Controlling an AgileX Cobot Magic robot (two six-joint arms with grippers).
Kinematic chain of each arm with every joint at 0, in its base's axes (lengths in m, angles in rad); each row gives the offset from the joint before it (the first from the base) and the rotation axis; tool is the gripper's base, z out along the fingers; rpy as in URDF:
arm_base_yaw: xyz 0 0 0.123 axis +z
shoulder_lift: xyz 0 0 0 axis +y
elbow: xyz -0.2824 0 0.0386 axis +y
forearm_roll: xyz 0.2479 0 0.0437 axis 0.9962 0 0.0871
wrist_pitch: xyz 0 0 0 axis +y
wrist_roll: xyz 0.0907 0 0.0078 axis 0.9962 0 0.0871
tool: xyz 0 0 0 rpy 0 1.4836 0
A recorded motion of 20 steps. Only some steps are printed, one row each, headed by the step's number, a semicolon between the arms.
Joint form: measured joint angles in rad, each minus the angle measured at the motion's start. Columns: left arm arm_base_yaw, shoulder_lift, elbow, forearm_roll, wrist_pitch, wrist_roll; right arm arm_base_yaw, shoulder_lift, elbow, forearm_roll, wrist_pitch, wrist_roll.
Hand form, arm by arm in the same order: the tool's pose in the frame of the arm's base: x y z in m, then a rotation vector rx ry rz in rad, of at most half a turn. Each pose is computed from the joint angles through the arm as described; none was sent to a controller.
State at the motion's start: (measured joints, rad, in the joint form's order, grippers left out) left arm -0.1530 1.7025 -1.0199 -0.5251 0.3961 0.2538; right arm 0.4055 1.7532 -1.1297 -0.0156 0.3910 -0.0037
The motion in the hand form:
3: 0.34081 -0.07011 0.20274 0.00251 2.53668 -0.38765; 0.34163 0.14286 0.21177 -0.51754 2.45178 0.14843
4: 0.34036 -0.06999 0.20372 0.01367 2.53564 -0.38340; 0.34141 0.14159 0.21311 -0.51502 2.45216 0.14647
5: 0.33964 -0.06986 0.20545 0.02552 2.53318 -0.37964; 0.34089 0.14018 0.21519 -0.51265 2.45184 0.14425
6: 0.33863 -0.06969 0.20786 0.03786 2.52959 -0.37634; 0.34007 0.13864 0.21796 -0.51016 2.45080 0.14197
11: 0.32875 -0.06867 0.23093 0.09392 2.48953 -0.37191; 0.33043 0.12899 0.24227 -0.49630 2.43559 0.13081
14: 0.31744 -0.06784 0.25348 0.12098 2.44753 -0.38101; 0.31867 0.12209 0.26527 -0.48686 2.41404 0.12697
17: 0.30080 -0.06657 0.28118 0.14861 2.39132 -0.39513; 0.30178 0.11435 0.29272 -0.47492 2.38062 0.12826
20: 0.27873 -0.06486 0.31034 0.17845 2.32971 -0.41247; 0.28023 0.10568 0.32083 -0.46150 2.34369 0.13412
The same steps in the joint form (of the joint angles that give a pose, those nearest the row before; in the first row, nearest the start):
3: 0.0000 0.0006 -0.0005 0.0133 0.0022 0.0112; -0.0079 -0.0007 -0.0004 -0.0008 0.0026 -0.0017
4: 0.0000 -0.0027 -0.0006 0.0183 0.0047 0.0149; -0.0107 -0.0049 -0.0004 -0.0014 0.0069 -0.0021
5: 0.0000 -0.0082 -0.0007 0.0234 0.0083 0.0187; -0.0136 -0.0114 -0.0004 -0.0025 0.0128 -0.0023
6: 0.0001 -0.0160 -0.0007 0.0286 0.0129 0.0225; -0.0165 -0.0200 -0.0004 -0.0039 0.0201 -0.0024
11: 0.0006 -0.0895 -0.0007 0.0515 0.0503 0.0339; -0.0301 -0.0965 -0.0004 -0.0118 0.0800 -0.0028
14: 0.0010 -0.1632 -0.0007 0.0597 0.0857 0.0347; -0.0353 -0.1710 -0.0004 -0.0168 0.1321 -0.0018
17: 0.0013 -0.2579 -0.0007 0.0641 0.1291 0.0350; -0.0378 -0.2638 -0.0004 -0.0198 0.1901 -0.0001
20: 0.0016 -0.3658 -0.0007 0.0656 0.1815 0.0350; -0.0384 -0.3666 -0.0004 -0.0199 0.2540 0.0018

